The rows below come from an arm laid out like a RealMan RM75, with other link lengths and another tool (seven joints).
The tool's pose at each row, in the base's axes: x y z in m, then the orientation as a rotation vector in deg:
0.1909 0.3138 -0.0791 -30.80 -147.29 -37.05
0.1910 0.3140 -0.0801 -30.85 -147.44 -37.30
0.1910 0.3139 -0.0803 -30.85 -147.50 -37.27
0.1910 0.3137 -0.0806 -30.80 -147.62 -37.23
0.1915 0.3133 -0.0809 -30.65 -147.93 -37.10
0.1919 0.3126 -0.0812 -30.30 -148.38 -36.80
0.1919 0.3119 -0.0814 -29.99 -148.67 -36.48
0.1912 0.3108 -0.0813 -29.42 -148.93 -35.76
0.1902 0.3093 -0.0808 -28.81 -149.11 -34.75
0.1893 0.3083 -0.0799 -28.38 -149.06 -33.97
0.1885 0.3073 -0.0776 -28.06 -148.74 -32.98
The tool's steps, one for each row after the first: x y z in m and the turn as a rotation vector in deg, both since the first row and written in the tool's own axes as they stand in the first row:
-0.0005 -0.0001 0.0009 -0.19 -0.17 -0.07
-0.0006 -0.0003 0.0010 -0.16 -0.22 -0.08
-0.0008 -0.0006 0.0011 -0.12 -0.31 -0.15
-0.0015 -0.0008 0.0010 0.00 -0.54 -0.32
-0.0022 -0.0013 0.0007 0.28 -0.83 -0.62
-0.0025 -0.0019 0.0005 0.57 -0.98 -0.85
-0.0021 -0.0031 0.0001 1.18 -1.00 -1.15
-0.0014 -0.0046 -0.0008 2.01 -0.93 -1.39
-0.0005 -0.0055 -0.0017 2.65 -0.72 -1.49
0.0011 -0.0059 -0.0038 3.41 -0.29 -1.39

